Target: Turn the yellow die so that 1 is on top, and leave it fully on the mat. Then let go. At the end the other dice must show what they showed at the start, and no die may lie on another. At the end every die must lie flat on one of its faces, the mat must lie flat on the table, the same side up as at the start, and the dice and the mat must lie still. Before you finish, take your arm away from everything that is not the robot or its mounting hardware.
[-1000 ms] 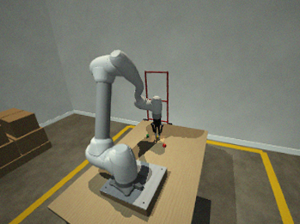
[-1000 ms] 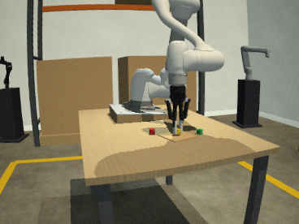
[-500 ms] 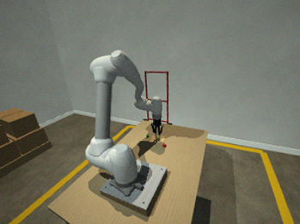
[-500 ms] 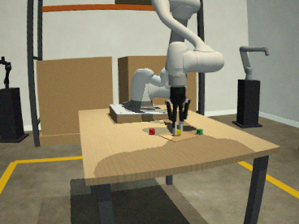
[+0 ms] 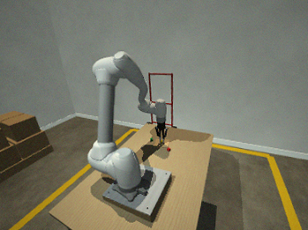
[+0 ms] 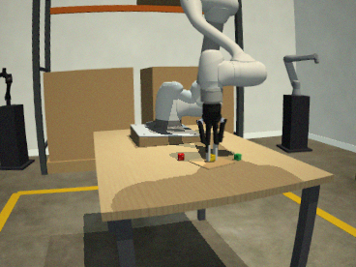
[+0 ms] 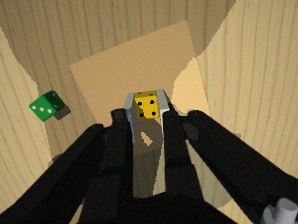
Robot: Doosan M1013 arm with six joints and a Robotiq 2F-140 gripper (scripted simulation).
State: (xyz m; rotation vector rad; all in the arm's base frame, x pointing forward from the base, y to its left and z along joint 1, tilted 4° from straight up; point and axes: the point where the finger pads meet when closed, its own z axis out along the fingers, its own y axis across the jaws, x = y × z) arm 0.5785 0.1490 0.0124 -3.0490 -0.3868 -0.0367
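Right now my hand is 2 cm above the yellow die. Also, from my hand: green die 2 cm behind, 12 cm to the left, 3 cm below; then tan mat 4 cm below; then red die 6 cm behind, 12 cm to the right, 3 cm below.
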